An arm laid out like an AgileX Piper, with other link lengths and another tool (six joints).
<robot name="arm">
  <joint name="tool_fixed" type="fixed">
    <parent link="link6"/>
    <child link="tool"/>
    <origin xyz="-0.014 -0.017 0.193" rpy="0 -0.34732 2.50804"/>
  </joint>
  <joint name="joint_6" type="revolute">
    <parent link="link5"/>
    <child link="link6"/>
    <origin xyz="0 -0.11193 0" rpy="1.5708 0 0"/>
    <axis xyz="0 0 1"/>
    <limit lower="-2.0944" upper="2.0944"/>
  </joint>
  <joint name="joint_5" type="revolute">
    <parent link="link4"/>
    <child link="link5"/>
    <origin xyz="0 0 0" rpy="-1.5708 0 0"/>
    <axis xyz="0 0 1"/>
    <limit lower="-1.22" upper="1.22"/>
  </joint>
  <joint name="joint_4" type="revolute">
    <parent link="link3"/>
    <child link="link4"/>
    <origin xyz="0.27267 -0.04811 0" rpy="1.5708 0 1.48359"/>
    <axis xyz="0 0 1"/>
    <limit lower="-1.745" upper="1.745"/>
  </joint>
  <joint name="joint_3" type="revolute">
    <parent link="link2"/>
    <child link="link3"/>
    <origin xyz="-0.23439 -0.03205 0"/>
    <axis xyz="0 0 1"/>
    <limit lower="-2.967" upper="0"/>
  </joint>
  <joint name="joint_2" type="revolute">
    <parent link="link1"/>
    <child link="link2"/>
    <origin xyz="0 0 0" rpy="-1.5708 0 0"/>
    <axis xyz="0 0 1"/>
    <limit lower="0" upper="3.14"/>
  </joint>
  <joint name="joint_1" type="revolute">
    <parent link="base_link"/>
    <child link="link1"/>
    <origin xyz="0 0 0.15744"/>
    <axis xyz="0 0 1"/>
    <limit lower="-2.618" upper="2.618"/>
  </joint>
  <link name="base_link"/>
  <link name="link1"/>
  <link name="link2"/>
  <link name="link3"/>
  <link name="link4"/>
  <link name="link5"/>
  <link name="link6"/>
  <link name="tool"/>
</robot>
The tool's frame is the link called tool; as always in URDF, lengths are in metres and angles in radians.
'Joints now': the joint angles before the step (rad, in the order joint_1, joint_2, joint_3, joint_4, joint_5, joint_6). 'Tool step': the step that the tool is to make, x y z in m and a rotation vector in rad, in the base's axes. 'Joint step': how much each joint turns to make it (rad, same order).
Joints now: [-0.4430 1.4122 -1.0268 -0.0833 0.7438 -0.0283]
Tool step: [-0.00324 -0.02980 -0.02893 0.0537 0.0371 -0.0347]
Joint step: [-0.1070 0.1338 -0.0687 0.0897 -0.0099 -0.1152]
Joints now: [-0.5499 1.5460 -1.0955 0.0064 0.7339 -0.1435]
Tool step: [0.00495 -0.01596 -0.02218 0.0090 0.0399 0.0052]
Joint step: [-0.0262 0.1143 -0.0686 0.0023 -0.0070 -0.0360]
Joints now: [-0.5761 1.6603 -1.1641 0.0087 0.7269 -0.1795]
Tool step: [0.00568 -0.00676 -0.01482 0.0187 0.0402 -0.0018]
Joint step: [-0.0019 0.0940 -0.0830 -0.0086 0.0329 0.0038]
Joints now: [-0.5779 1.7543 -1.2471 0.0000 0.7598 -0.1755]
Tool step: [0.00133 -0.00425 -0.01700 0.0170 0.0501 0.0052]
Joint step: [0.0005 0.0856 -0.0716 -0.0148 0.0373 0.0013]
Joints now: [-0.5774 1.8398 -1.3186 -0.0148 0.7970 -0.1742]
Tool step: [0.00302 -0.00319 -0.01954 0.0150 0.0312 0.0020]
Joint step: [0.0000 0.0791 -0.0493 -0.0050 0.0046 0.0001]
